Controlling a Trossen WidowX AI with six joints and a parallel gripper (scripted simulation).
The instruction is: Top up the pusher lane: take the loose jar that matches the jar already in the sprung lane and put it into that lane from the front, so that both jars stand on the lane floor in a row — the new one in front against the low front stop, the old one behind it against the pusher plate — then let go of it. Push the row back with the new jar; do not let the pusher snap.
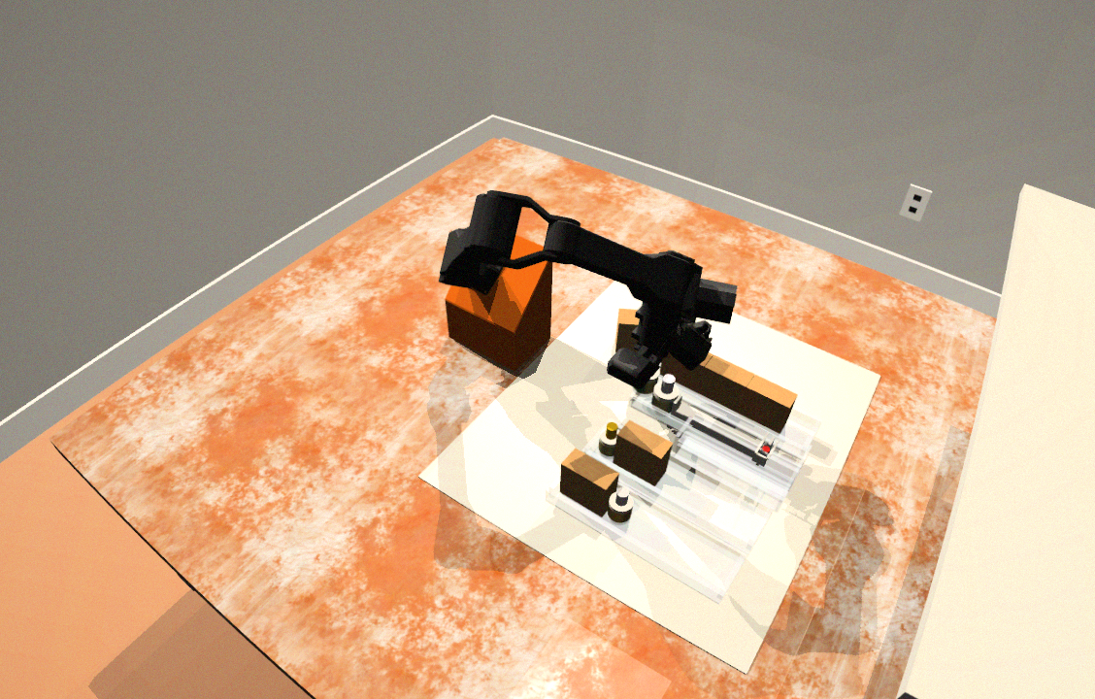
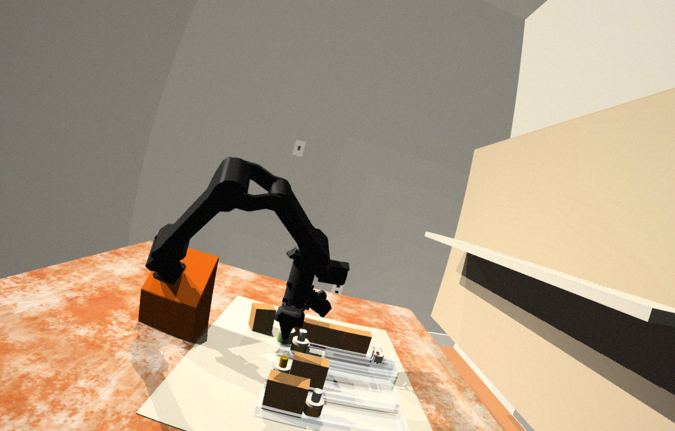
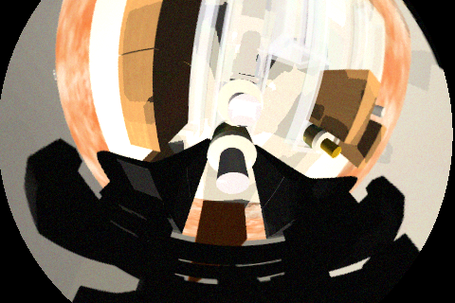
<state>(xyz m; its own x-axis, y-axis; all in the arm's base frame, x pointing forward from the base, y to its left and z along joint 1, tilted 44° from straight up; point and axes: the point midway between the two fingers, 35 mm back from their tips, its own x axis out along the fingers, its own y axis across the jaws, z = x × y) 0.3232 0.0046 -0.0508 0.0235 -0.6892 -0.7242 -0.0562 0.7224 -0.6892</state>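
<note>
Now: the clear sprung lane 160 mm ahead of my gripper tip, 30 mm below it and 20 mm to the right of it. Round my gripper tip: red-marked block (230 mm ahead, 30 mm to the right, 20 mm above).
</note>
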